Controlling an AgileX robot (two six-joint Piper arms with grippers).
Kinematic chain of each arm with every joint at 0, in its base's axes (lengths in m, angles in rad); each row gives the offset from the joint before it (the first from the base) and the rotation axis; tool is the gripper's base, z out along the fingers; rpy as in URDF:
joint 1: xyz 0 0 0.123 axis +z
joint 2: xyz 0 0 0 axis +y
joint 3: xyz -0.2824 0 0.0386 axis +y
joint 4: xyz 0.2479 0 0.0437 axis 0.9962 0 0.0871
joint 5: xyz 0 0 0 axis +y
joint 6: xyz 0.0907 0 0.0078 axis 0.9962 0 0.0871
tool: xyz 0 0 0 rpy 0 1.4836 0
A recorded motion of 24 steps. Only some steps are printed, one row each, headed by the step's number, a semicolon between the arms.
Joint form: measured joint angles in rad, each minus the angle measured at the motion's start. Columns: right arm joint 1, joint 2, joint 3, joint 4, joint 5, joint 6; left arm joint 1, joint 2, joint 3, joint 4, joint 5, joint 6.
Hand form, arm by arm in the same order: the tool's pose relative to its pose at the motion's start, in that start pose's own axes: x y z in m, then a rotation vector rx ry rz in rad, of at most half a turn. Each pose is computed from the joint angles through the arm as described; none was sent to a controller.
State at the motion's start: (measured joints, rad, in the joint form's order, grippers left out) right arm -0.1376 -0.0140 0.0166 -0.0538 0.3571 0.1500; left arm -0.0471 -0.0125 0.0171 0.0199 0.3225 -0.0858
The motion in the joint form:
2: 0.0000 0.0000 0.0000 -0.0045 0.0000 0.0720; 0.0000 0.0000 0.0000 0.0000 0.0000 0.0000
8: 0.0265 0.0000 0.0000 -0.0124 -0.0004 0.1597; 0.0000 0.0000 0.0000 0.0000 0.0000 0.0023
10: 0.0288 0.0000 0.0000 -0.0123 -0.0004 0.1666; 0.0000 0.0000 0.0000 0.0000 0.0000 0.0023
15: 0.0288 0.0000 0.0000 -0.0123 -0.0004 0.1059; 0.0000 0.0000 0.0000 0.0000 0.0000 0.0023
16: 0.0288 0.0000 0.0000 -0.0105 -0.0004 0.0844; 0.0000 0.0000 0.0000 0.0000 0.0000 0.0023
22: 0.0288 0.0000 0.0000 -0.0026 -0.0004 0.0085; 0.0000 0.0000 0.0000 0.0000 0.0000 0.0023
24: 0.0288 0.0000 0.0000 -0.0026 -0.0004 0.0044; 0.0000 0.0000 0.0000 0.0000 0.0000 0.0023
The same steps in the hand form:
2: 0.0000 -0.0001 0.0000 0.0015 -0.0003 0.0678; 0.0000 0.0000 0.0000 0.0000 0.0000 0.0000
8: 0.0000 0.0010 0.0000 -0.0211 0.0029 0.1410; 0.0000 0.0000 0.0000 0.0000 0.0000 0.0023
10: 0.0000 0.0011 0.0000 -0.0233 0.0033 0.1473; 0.0000 0.0000 0.0000 0.0000 0.0000 0.0023
15: 0.0000 0.0011 0.0000 -0.0233 0.0026 0.0866; 0.0000 0.0000 0.0000 0.0000 0.0000 0.0023
16: 0.0001 0.0012 0.0000 -0.0240 0.0025 0.0668; 0.0000 0.0000 0.0000 0.0000 0.0000 0.0023
22: 0.0001 0.0014 0.0000 -0.0268 0.0022 -0.0017; 0.0000 0.0000 0.0000 0.0000 0.0000 0.0023
24: 0.0001 0.0014 0.0000 -0.0268 0.0021 -0.0058; 0.0000 0.0000 0.0000 0.0000 0.0000 0.0023

